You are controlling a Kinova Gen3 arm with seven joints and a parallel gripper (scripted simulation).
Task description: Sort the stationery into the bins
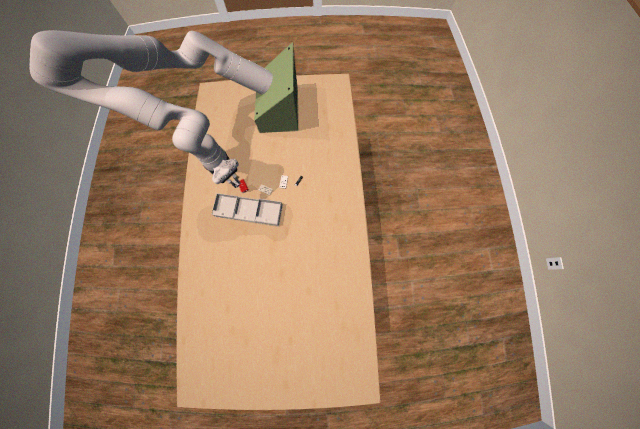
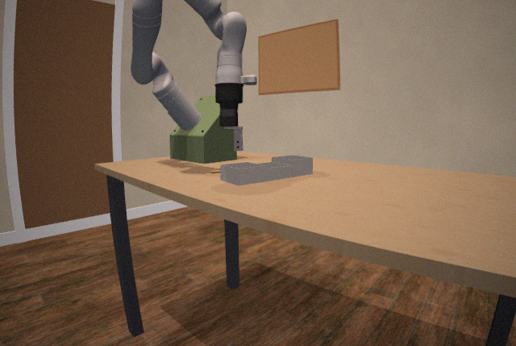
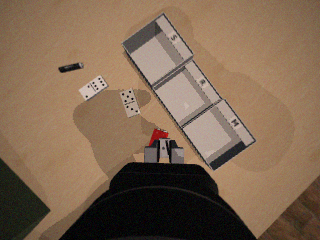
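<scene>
The yellow piece is 6 cm behind my hand, 2 cm to the right of it and 8 cm below it. Round my hand: red piece: 1 cm to the left, 8 cm below; grey piece: 1 cm below; white block: 17 cm to the left, 8 cm below.
</scene>
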